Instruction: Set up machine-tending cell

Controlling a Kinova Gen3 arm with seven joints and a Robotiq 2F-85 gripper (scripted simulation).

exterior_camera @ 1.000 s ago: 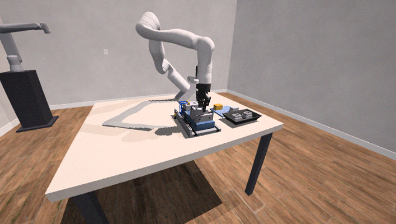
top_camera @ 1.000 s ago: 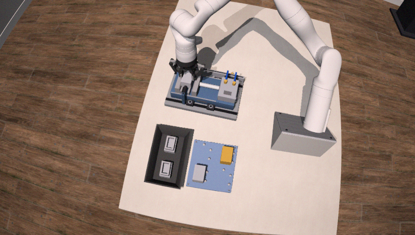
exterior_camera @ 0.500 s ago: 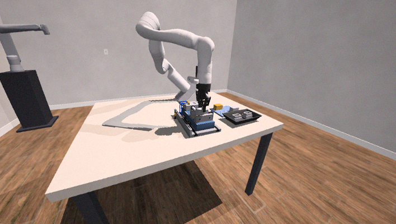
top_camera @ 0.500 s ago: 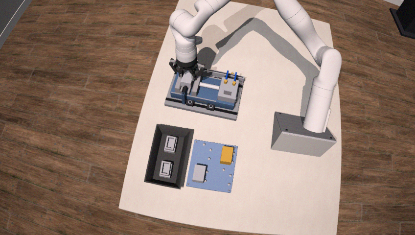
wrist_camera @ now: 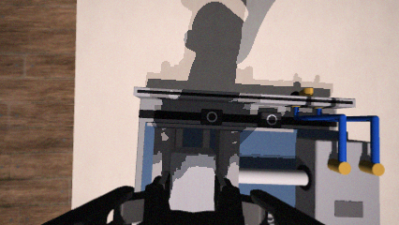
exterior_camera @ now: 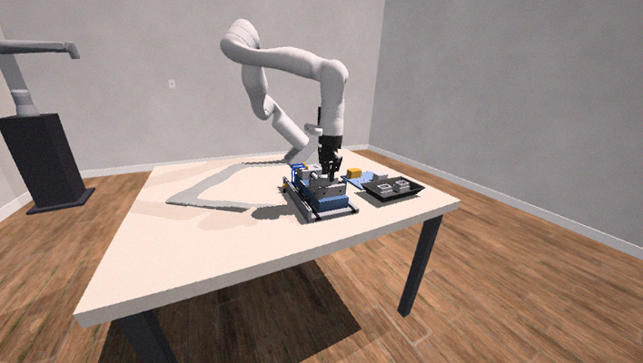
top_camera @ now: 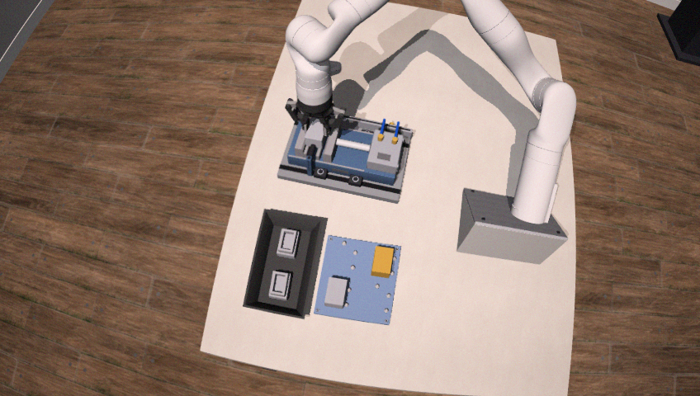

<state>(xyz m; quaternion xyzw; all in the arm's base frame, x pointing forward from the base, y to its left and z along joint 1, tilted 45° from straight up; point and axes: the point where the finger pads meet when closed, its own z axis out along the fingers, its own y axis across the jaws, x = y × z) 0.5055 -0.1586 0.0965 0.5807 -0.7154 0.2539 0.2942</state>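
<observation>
My hand is 90 mm past the white rod, 40 mm above it and 10 mm to the right of it. The rest, counted from my hand: hose block (160 mm behind, 40 mm below, 30 mm to the left); then blue vise (80 mm below, 70 mm behind, 10 mm to the left); then brass blank (280 mm to the left, 170 mm behind, 100 mm below).
</observation>
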